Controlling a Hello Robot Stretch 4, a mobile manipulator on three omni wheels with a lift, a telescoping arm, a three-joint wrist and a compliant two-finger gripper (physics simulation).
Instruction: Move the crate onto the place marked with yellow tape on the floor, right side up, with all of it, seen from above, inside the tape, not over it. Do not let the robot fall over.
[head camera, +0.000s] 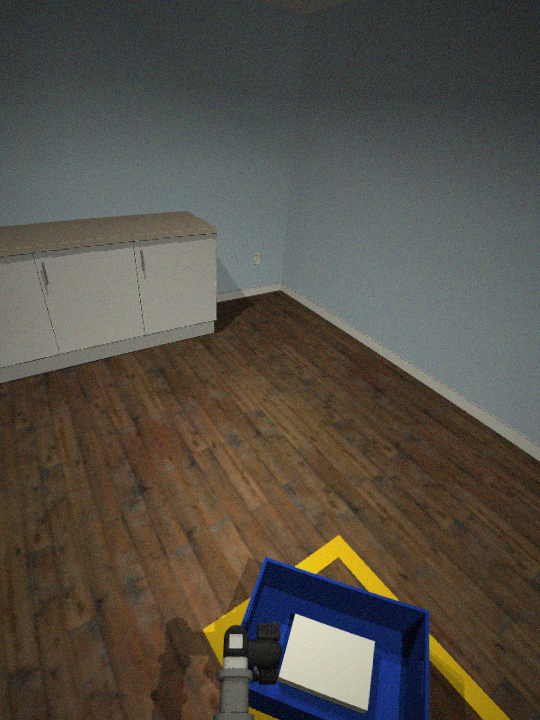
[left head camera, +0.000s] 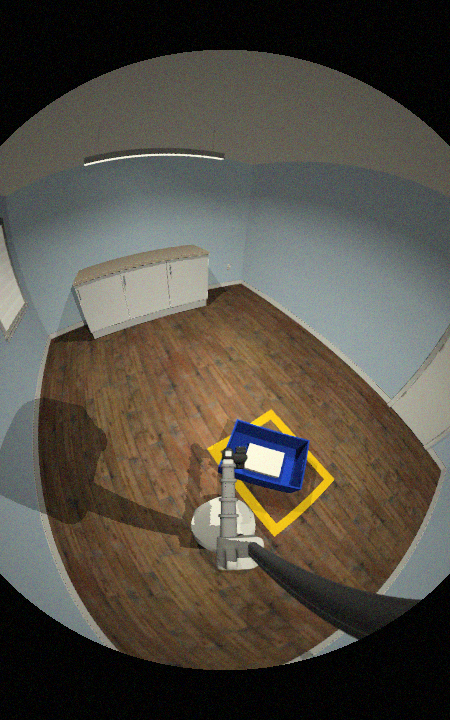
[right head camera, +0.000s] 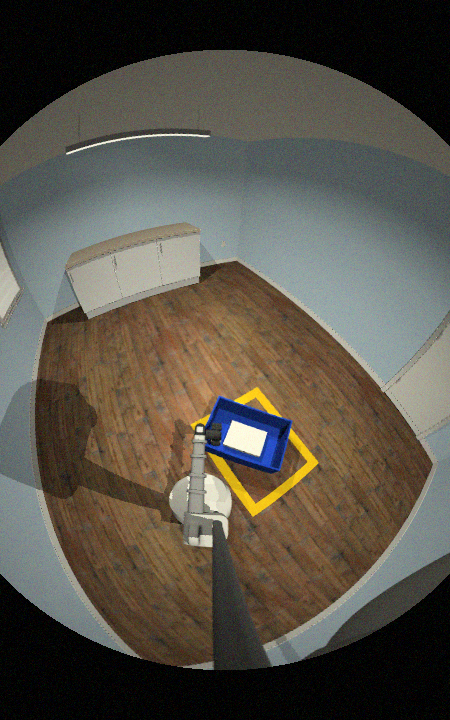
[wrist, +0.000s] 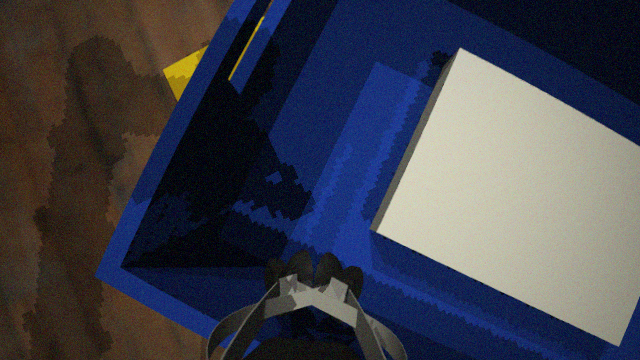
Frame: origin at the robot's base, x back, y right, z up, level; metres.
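Seen in the pictures: gripper, fingertip midpoint: (wrist: 314, 271).
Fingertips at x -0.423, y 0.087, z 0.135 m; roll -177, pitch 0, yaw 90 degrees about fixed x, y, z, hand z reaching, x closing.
A point is followed by its place in that frame.
The blue crate (head camera: 348, 596) @[x -0.667, y 0.402, z 0.135 m] (left head camera: 292, 463) @[x -0.456, y 0.575, z -0.009 m] (right head camera: 275, 441) @[x -0.473, y 0.578, z -0.009 m] (wrist: 325, 125) @[x -0.560, y 0.083, z -0.009 m] is right side up and turned relative to the yellow tape (head camera: 322, 555) @[x -0.909, y 0.366, z -0.027 m] (left head camera: 257, 509) @[x -0.102, y 0.261, z -0.027 m] (right head camera: 282, 484) @[x -0.108, y 0.617, z -0.027 m] (wrist: 185, 72) @[x -0.616, y -0.096, z -0.027 m]. Its left end overlaps the tape's left part, and its right side overlaps the right strip in the head views. A white block (head camera: 328, 660) @[x -0.493, y 0.316, z 0.044 m] (left head camera: 265, 460) @[x -0.488, y 0.332, z 0.043 m] (right head camera: 245, 438) @[x -0.491, y 0.319, z 0.043 m] (wrist: 510, 190) @[x -0.503, y 0.276, z 0.044 m] lies inside, towards the right. My gripper (wrist: 314, 271) @[x -0.423, y 0.087, z 0.135 m] is shut with nothing between its fingertips, over the crate's inside near its near left corner. Whether the fingertips touch the crate cannot be told.
My round white base (left head camera: 212, 523) @[x -0.013, y -0.069, z 0.187 m] (right head camera: 183, 499) @[x -0.006, y -0.105, z 0.187 m] stands near the tape's lower left strip, with my arm (left head camera: 228, 493) @[x -0.189, y 0.001, z 0.557 m] (right head camera: 197, 467) @[x -0.198, y 0.002, z 0.557 m] above it. A white cabinet (head camera: 93, 296) @[x -2.345, y -1.040, z 0.501 m] (left head camera: 145, 292) @[x -2.341, y -1.047, z 0.450 m] (right head camera: 137, 270) @[x -2.347, y -1.036, z 0.460 m] stands along the back wall. Another wall (head camera: 430, 232) @[x -2.495, y 1.192, z 1.018 m] runs along the right.
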